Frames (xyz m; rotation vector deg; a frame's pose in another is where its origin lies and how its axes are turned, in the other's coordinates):
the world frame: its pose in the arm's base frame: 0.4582 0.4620 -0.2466 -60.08 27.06 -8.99
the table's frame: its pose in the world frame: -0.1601 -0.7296 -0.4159 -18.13 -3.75 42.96
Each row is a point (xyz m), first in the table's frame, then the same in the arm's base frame.
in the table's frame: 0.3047 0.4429 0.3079
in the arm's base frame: 0.0984 0.2714 -0.1553
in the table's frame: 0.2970 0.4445 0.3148
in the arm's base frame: 0.0945 0.2781 -0.1483
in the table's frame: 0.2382 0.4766 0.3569
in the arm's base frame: 0.0466 0.3258 -0.1072
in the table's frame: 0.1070 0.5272 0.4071
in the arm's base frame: -0.0546 0.3841 -0.0142
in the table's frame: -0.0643 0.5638 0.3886
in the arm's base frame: -0.1842 0.3712 0.1044
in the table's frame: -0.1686 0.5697 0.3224
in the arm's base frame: -0.2638 0.3061 0.1731
